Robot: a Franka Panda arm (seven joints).
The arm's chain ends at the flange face. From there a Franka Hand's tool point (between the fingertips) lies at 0.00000 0.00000 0.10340 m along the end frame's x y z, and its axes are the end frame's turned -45 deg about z.
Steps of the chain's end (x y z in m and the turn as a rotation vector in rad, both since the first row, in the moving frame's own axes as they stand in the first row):
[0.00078, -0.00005, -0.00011, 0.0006, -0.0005, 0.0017]
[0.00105, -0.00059, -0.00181, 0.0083, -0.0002, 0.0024]
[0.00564, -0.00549, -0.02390, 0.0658, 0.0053, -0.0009]
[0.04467, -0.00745, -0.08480, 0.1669, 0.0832, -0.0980]
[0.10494, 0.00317, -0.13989, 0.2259, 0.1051, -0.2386]
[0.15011, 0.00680, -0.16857, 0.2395, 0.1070, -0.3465]
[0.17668, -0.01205, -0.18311, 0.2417, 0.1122, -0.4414]
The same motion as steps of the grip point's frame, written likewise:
[0.00059, 0.00044, -0.00011, 0.0008, 0.0001, 0.0017]
[0.00175, -0.00030, -0.00181, 0.0060, 0.0057, 0.0024]
[0.01306, -0.00432, -0.02413, 0.0428, 0.0503, -0.0009]
[0.05471, 0.01935, -0.08659, 0.0592, 0.1768, -0.0980]
[0.09464, 0.06493, -0.14307, 0.0854, 0.2341, -0.2386]
[0.12423, 0.09725, -0.17207, 0.0937, 0.2450, -0.3465]
[0.15615, 0.10177, -0.18670, 0.0916, 0.2502, -0.4414]

